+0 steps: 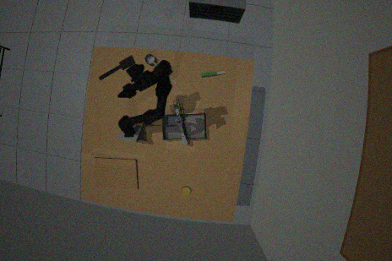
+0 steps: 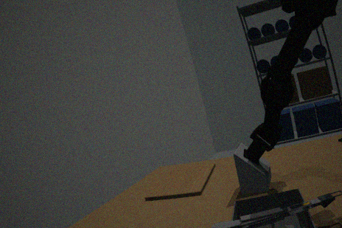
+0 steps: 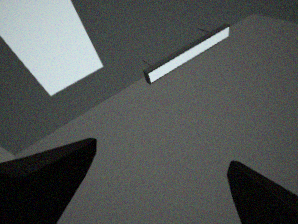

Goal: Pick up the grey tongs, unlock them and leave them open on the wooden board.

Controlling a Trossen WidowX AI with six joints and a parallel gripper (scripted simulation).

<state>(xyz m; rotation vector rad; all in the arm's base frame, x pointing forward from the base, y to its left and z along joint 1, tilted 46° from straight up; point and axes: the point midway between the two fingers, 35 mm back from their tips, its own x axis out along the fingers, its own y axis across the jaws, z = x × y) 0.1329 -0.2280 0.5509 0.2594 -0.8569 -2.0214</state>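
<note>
Now: gripper tip 600 mm above the yellow lock piece, 150 mm short of it and 80 mm to the left of it. Round my gripper tip: black spatula: 660 mm below, 330 mm behind, 290 mm to the left; wooden board: 660 mm below, 550 mm to the right, 360 mm behind; roasting tin: 640 mm below, 190 mm ahead, 170 mm to the right.
</note>
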